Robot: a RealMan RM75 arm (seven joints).
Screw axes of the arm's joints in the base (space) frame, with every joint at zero. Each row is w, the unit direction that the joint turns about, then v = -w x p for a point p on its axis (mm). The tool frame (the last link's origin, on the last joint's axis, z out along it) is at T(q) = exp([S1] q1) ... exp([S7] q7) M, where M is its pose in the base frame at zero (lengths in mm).
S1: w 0 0 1 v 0.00 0.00 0.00
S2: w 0 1 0 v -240.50 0.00 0.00
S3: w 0 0 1 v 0.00 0.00 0.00
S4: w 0 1 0 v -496.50 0.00 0.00
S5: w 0 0 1 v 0.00 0.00 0.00
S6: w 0 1 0 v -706.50 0.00 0.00
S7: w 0 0 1 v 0.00 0.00 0.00
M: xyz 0.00 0.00 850.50 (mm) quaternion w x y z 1 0 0 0
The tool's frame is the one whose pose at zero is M.
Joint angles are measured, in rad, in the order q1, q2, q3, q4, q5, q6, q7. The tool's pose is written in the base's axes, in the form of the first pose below.
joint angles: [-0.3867 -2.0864 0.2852 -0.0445 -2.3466 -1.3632 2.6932]
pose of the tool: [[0.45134 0.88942 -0.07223 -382.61], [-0.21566 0.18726 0.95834 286.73], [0.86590 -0.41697 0.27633 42.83], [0 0 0 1]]
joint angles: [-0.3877 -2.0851 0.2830 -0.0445 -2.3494 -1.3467 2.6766]
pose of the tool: [[0.43534 0.89606 -0.08690 -384.85], [-0.20783 0.19395 0.95874 287.29], [0.87595 -0.39932 0.27066 42.53], [0 0 0 1]]
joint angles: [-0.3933 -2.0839 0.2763 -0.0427 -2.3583 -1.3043 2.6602]
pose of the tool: [[0.41492 0.90153 -0.12282 -389.55], [-0.18635 0.21633 0.95837 289.65], [0.89057 -0.37477 0.25775 41.45], [0 0 0 1]]
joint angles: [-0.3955 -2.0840 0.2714 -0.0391 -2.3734 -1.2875 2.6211]
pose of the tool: [[0.37567 0.91552 -0.14385 -392.48], [-0.19391 0.22944 0.95381 290.18], [0.90624 -0.33042 0.26372 42.87], [0 0 0 1]]
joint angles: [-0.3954 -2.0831 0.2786 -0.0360 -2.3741 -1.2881 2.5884]
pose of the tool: [[0.34999 0.92649 -0.13828 -392.15], [-0.20004 0.21813 0.95520 290.66], [0.91514 -0.30665 0.26168 43.49], [0 0 0 1]]
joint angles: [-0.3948 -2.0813 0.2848 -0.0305 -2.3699 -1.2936 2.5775]
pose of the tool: [[0.34815 0.92897 -0.12574 -391.25], [-0.20440 0.20612 0.95694 291.33], [0.91488 -0.30746 0.26164 45.17], [0 0 0 1]]
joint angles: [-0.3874 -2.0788 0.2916 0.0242 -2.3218 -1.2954 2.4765]
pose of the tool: [[0.30725 0.94863 -0.07545 -389.44], [-0.21952 0.14780 0.96435 294.91], [0.92596 -0.27973 0.25366 54.63], [0 0 0 1]]
